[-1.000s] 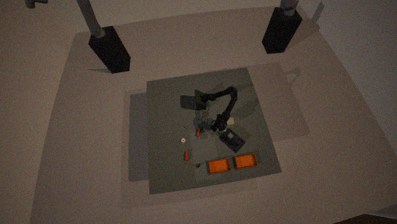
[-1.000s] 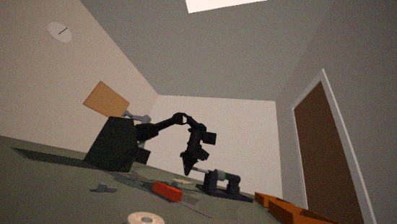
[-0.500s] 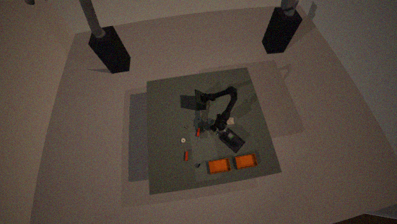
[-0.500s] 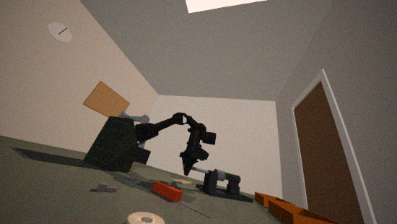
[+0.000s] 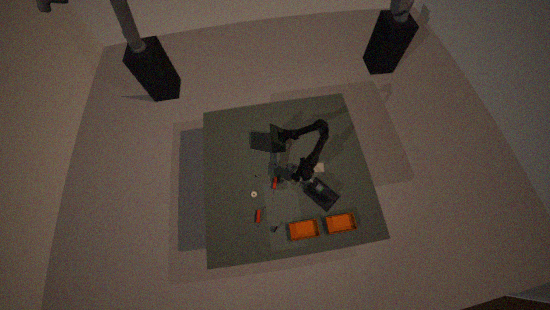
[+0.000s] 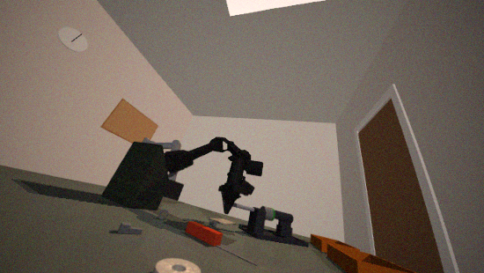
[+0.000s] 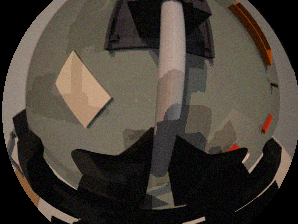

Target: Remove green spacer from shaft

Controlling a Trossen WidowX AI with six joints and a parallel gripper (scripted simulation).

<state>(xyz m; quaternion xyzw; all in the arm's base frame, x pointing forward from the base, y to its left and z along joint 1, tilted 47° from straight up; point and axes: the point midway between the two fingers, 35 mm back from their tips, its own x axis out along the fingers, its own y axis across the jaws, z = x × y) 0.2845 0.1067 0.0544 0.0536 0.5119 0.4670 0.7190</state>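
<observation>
My gripper tip is now 70 mm short of the grey shaft, 50 mm to the right of it and 40 mm below it. From my gripper tip the other things lie so: white ring (100 mm ahead, 370 mm to the right, 40 mm below); beige card (50 mm behind, 130 mm to the left, 40 mm below); greenish spacer (150 mm ahead, 120 mm to the left, 30 mm above).
</observation>
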